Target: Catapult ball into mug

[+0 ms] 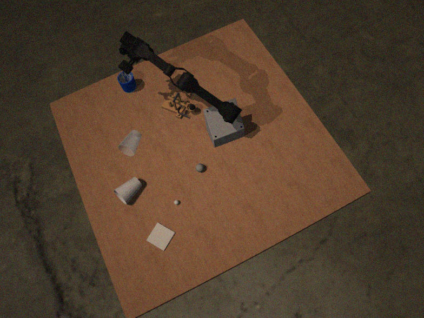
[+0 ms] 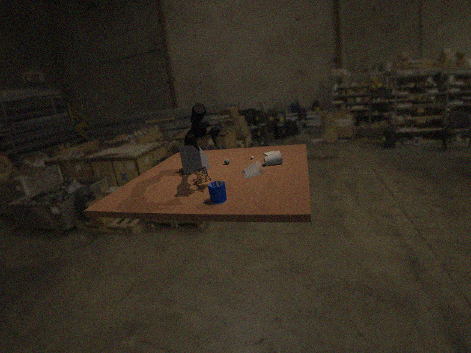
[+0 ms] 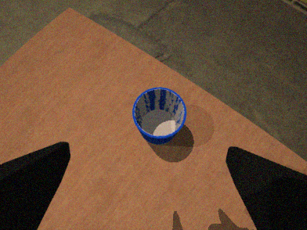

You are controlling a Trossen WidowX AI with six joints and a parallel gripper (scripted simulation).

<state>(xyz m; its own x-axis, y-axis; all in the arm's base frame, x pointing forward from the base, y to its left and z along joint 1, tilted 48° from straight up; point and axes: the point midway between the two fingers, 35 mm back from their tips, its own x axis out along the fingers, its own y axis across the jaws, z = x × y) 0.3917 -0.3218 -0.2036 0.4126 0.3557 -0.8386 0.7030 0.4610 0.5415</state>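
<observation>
My gripper tip is now 25 cm past the black ball, 23 cm to the right of it and 21 cm above it. Round my gripper tip: blue mug (25 cm below, 7 cm to the right, 5 cm ahead); grey ball (56 cm to the left, 25 cm below, 18 cm behind); wooden catapult (22 cm below, 19 cm to the left, 19 cm behind).
</observation>
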